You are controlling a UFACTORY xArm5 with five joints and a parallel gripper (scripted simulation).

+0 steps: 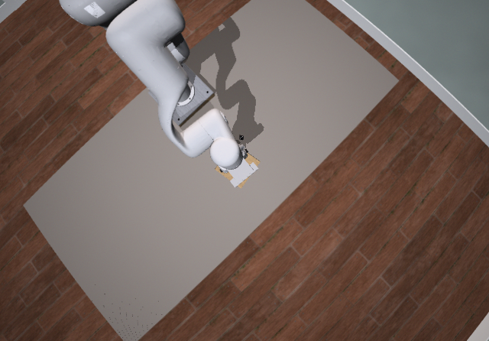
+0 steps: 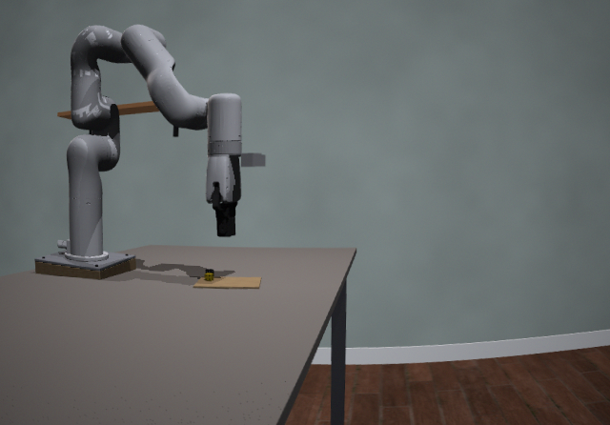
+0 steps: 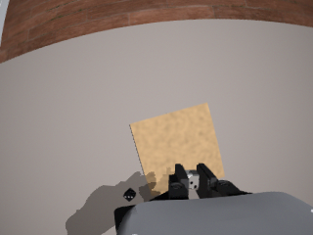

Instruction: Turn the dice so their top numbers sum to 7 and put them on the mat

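Now: the tan mat 12 cm below my hand. Also, from my hand: white die 1 cm below; then black die 12 cm below, 11 cm to the left, 5 cm behind; then yellow die 11 cm below, 4 cm behind, 1 cm to the left.
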